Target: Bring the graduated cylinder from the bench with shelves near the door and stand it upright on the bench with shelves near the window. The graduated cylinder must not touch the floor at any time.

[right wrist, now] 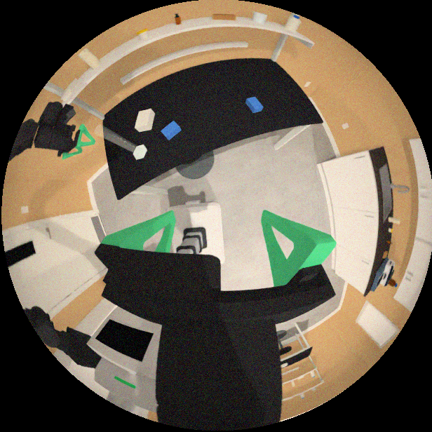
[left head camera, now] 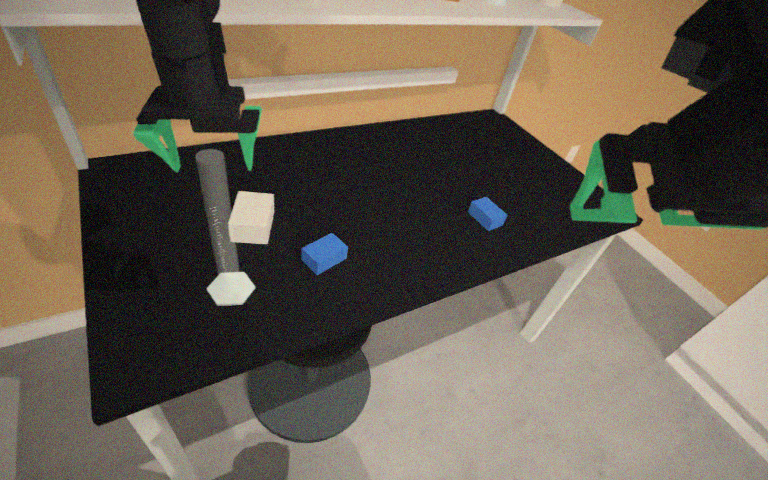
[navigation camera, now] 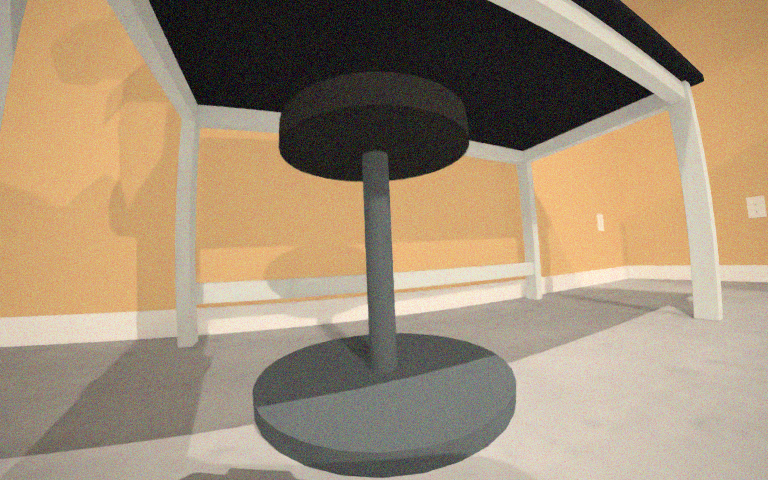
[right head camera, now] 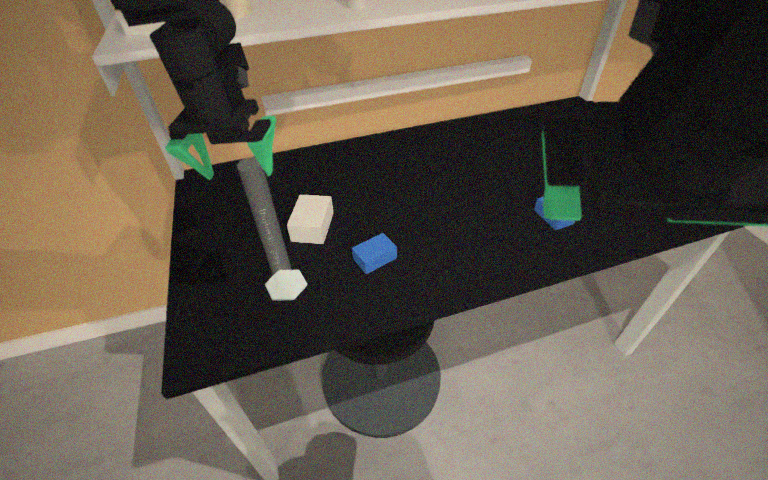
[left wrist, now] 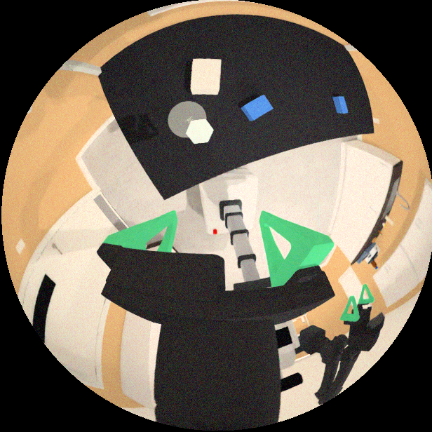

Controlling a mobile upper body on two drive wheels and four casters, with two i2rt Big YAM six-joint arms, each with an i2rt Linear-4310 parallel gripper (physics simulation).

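Places are measured from the left arm's base along level axes (x left, y down, z back), in millimetres.
Where they show: left gripper, between the fingertips: [left head camera: 214,169] [right head camera: 240,175]; right gripper, between the fingertips: [left head camera: 617,215] [right head camera: 606,211].
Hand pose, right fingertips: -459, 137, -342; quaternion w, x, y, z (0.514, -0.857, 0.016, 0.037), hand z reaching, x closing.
Observation:
Each offset is from my right fingertips to the top centre of the thing, as dx, dy, dz. "*": to the spot under its first point. Level surfaces: height alone.
The grey graduated cylinder {+420, +176, -337} [left head camera: 218,215] [right head camera: 263,217] [left wrist: 187,114] [right wrist: 118,140] stands upright on its pale hexagonal base near the left end of the black bench {dy +511} [left head camera: 396,169] [right head camera: 453,169] [left wrist: 280,50] [right wrist: 210,85]. Whether this bench is the one near the door or the window I cannot tell. My left gripper [left head camera: 214,169] [right head camera: 240,176] [left wrist: 218,215] is open and empty; in the left head view the cylinder's top shows between its fingertips, in the right head view beside its right finger. My right gripper [left head camera: 648,217] [right head camera: 617,212] [right wrist: 217,214] is open and empty, over the bench's right part.
A white box {+383, +453, -535} [left head camera: 252,217] [right head camera: 310,219] stands close right of the cylinder. Two blue blocks {+215, +471, -418} [left head camera: 324,253] {-262, +471, -563} [left head camera: 487,213] lie farther right. A shelf {* +189, +56, -700} [left head camera: 339,16] [right head camera: 396,22] runs above the bench's back. A stool {* +233, +1243, -392} [left head camera: 308,401] [right head camera: 382,396] [navigation camera: 385,407] stands at the front edge, partly underneath.

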